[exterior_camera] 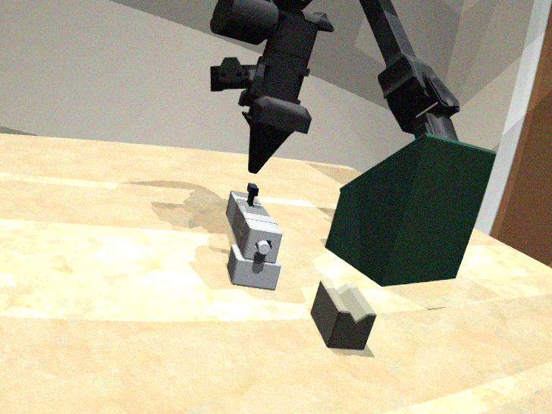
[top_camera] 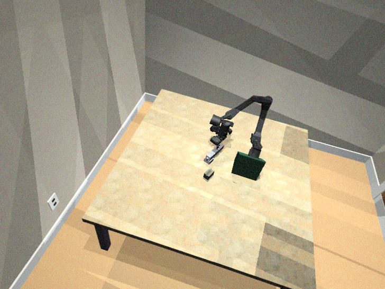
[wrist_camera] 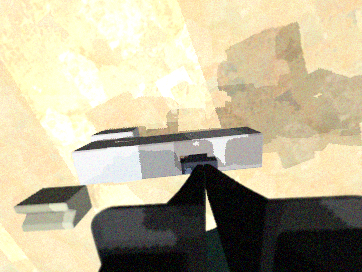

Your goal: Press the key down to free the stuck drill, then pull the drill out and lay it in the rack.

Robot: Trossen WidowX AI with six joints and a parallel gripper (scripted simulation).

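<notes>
My gripper tip is 50 mm above the dark key and 10 mm to the right of it. From my gripper tip the other things lie so: drill 70 mm to the left, 50 mm below, 20 mm ahead; grey holder 60 mm below, 40 mm to the left, 10 mm ahead; rack 220 mm to the left, 80 mm below.
</notes>
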